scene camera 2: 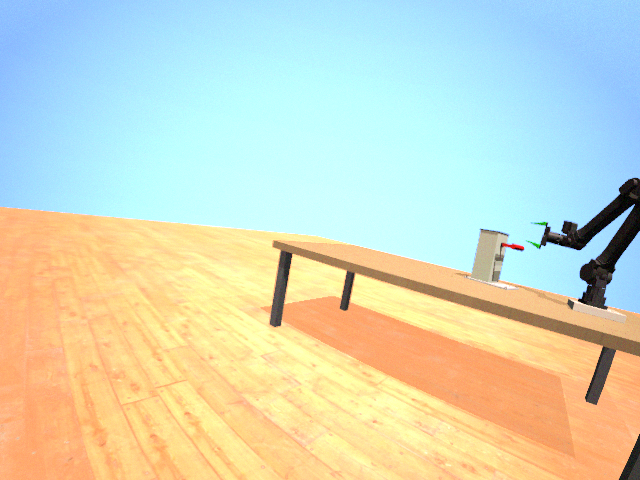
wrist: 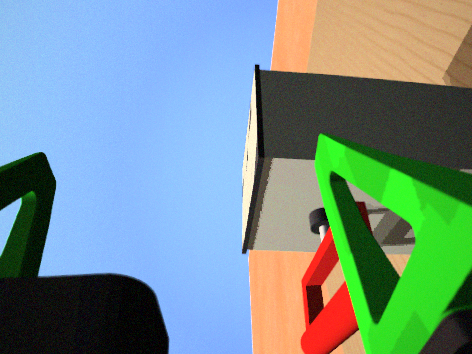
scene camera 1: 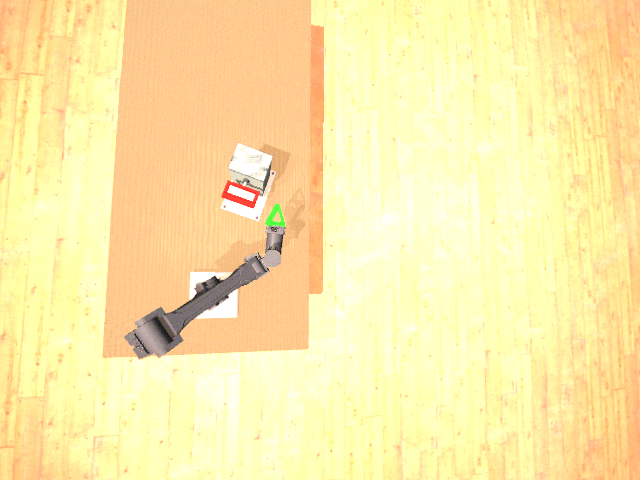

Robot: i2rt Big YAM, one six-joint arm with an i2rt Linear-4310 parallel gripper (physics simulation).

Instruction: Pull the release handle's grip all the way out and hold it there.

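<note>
The release handle is a red rectangular loop [scene camera 1: 239,200] [scene camera 2: 516,247] [wrist: 330,320] with a thick round grip bar. It stands out from the front face of a tall grey-green box [scene camera 1: 250,162] [scene camera 2: 487,255] [wrist: 360,115], joined by a short metal rod [wrist: 322,231] through a black collar. My gripper [scene camera 1: 277,205] [scene camera 2: 529,232] [wrist: 184,157] is open and empty, its green fingers one above the other. It is apart from the handle, to its right in the overhead view and in front of it in the side view. In the wrist view, the right-hand finger hides part of the handle.
The box stands on a white base plate [scene camera 1: 248,210] [scene camera 2: 509,287] with dark bolts on the wooden table [scene camera 1: 180,77] [scene camera 2: 361,260]. The arm's white mounting plate [scene camera 1: 227,310] [scene camera 2: 604,311] is near the table's end. The table's right edge is close beside the gripper in the overhead view.
</note>
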